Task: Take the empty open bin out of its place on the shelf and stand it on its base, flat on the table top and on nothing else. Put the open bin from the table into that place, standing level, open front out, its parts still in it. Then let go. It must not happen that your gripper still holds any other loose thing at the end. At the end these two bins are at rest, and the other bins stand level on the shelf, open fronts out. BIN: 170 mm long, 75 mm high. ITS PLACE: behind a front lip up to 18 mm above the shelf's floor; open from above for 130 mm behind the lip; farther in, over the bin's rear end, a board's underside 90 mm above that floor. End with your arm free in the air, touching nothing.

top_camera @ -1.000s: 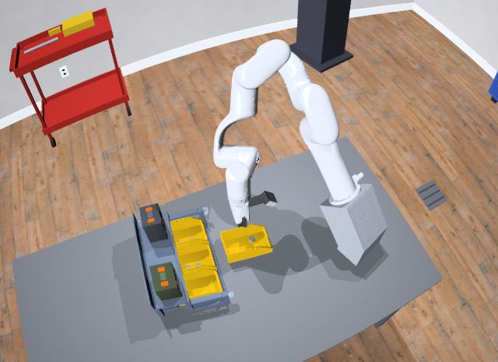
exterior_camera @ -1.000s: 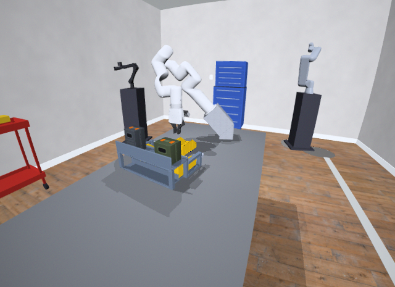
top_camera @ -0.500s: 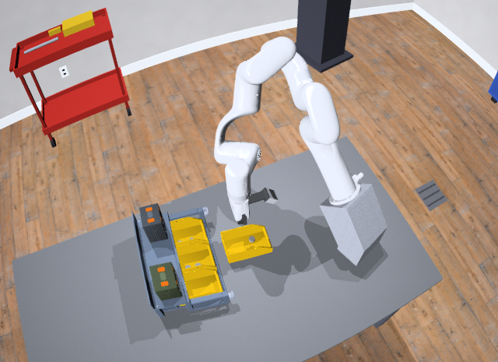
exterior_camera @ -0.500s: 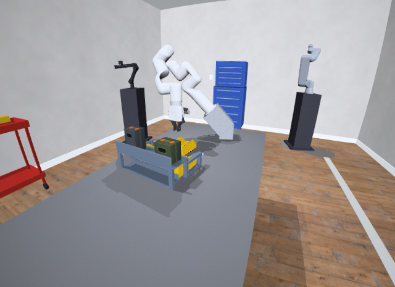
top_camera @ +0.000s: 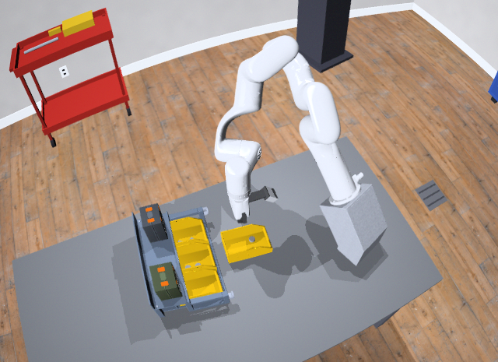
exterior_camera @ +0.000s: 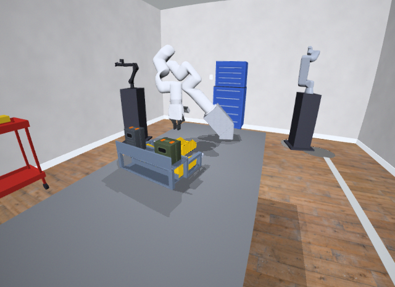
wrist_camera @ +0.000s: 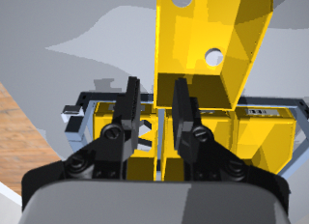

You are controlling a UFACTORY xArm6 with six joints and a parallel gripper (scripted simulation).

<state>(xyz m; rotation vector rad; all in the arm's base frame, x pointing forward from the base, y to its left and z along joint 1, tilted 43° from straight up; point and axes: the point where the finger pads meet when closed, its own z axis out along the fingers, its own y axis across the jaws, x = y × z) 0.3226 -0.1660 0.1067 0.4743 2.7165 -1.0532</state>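
Now: the shelf lip 140 mm ahead of my hand, 20 mm to the left of it and 150 mm below it. Also, from my hand: olive box (360 mm ahead, 50 mm to the left, 10 mm below); then dark grey box (270 mm ahead, 160 mm to the right).
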